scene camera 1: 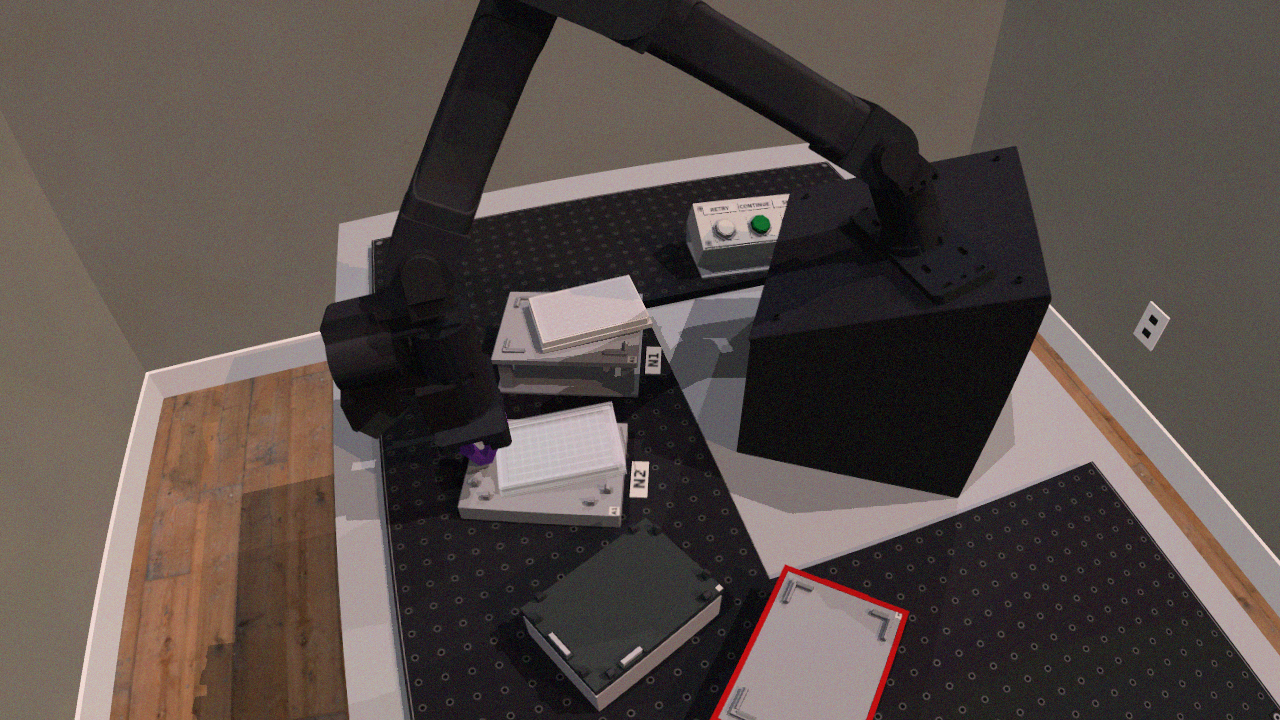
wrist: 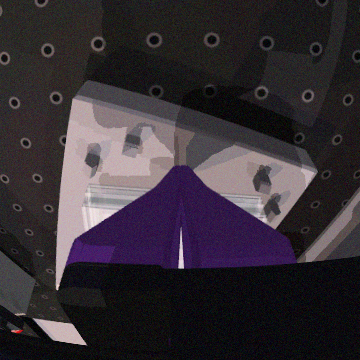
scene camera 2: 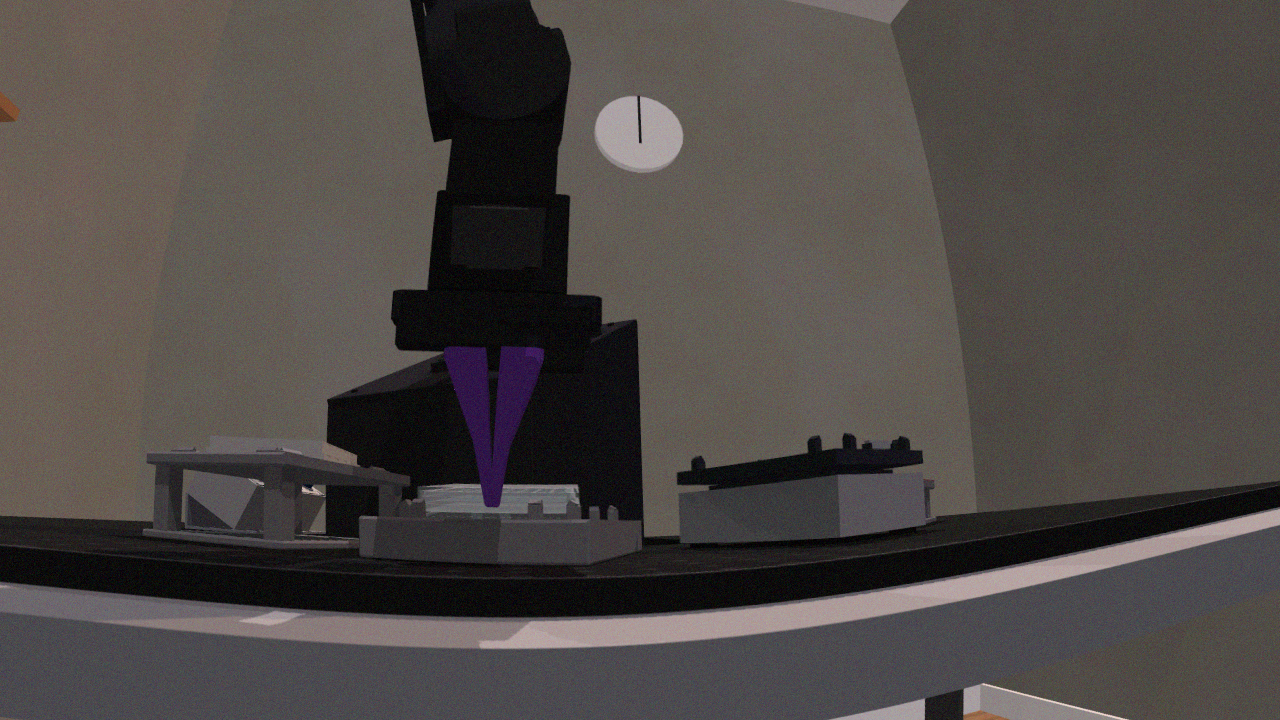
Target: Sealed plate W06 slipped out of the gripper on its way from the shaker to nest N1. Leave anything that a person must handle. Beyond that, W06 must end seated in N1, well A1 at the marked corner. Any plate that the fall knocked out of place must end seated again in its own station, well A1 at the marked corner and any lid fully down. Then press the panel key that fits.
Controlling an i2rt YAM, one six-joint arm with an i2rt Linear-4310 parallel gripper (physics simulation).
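Places are measured from the arm's base along level axes (x ahead, y left, z up), in centimetres.
Where they show: gripper, fingertip midpoint: [scene camera 1: 485,462] [wrist: 180,177] [scene camera 2: 492,507]; arm's base at its link origin: [scene camera 1: 918,244].
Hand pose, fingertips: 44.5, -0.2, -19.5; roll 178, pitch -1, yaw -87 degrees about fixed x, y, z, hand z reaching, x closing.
Each offset is from my fingertips to the top centre of the thing, as dx, dy, dz. "*": to the spot under its first point.
My gripper [scene camera 1: 479,454] [scene camera 2: 492,503] [wrist: 180,177] is shut and empty. Its purple tips are low at the left edge of the N2 plate in scene camera 1; I cannot tell whether they touch it. That clear-topped plate @(-7.6, +0.5, +2.0) [scene camera 1: 562,447] [scene camera 2: 550,497] [wrist: 97,206], wells showing, lies turned and shifted toward the back on nest N2 @(-5.9, +1.1, +0.4) [scene camera 1: 537,507] [scene camera 2: 425,540] [wrist: 71,170]. A plain white-topped plate @(-14.2, -16.2, +4.5) [scene camera 1: 586,310] [scene camera 2: 268,442] lies askew on raised nest N1 @(* -5.2, -17.1, +2.7) [scene camera 1: 511,326] [scene camera 2: 201,459], overhanging its right edge. No plate label is readable. The panel @(-42.7, -30.2, +5.6) [scene camera 1: 735,256] shows RETRY and CONTINUE; its right part is hidden.
A dark-topped shaker-like station @(* -10.2, +18.3, +2.7) [scene camera 1: 622,582] [scene camera 2: 760,514] stands in front of N2. A red-edged grey plate station @(-23.9, +29.7, +1.8) [scene camera 1: 810,651] with corner brackets is at the front right. The black arm pedestal [scene camera 1: 886,385] stands right of the nests. The table edge [scene camera 1: 358,501] runs along the left.
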